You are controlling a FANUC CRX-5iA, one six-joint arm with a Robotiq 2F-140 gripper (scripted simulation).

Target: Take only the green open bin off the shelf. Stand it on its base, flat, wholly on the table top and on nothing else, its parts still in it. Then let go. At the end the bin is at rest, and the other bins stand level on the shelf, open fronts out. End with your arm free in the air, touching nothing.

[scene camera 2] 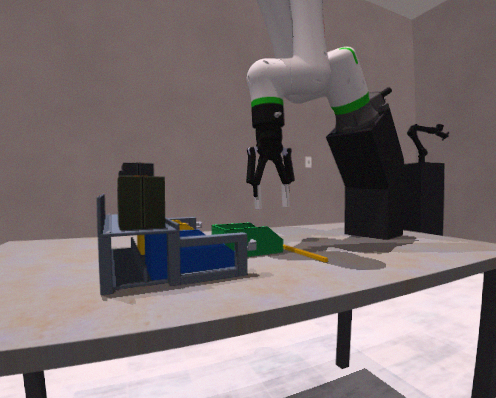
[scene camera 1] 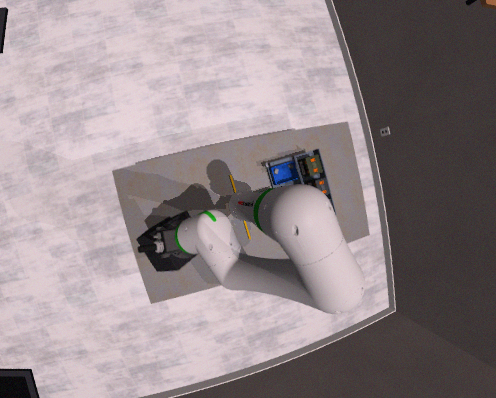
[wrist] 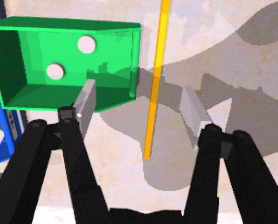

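Observation:
A blue bin (scene camera 2: 199, 258) is visible. A green open bin (scene camera 2: 267, 241), (wrist: 40, 43) is visible in scene camera 2 and the wrist view, as is the gripper (scene camera 2: 272, 207), (wrist: 138, 95).

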